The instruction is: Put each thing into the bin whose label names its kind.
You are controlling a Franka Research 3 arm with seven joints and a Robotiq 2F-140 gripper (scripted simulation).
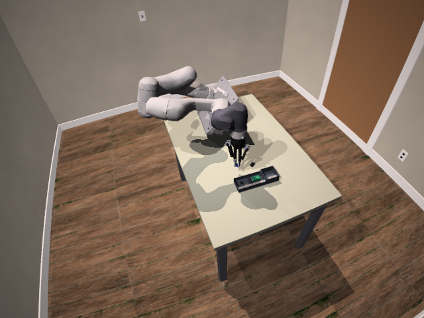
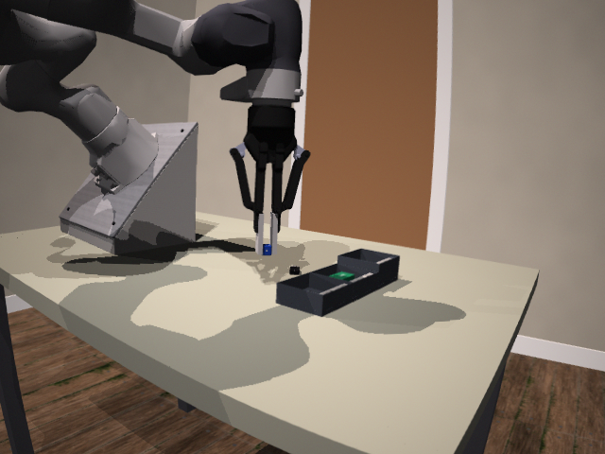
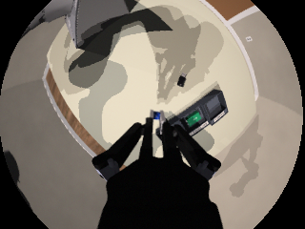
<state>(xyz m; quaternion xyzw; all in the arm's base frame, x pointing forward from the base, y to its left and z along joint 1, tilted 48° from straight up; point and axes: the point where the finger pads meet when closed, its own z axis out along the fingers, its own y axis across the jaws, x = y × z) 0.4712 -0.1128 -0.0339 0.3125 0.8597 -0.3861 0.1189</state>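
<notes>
My gripper is now 3 cm above the small blue cube. From my hand the other things lie so: green block 9 cm ahead, 7 cm to the left, 8 cm below; then tan ring 12 cm ahead, 2 cm to the left, 8 cm below; then joined bins 10 cm ahead, 8 cm to the left, 7 cm below.
</notes>
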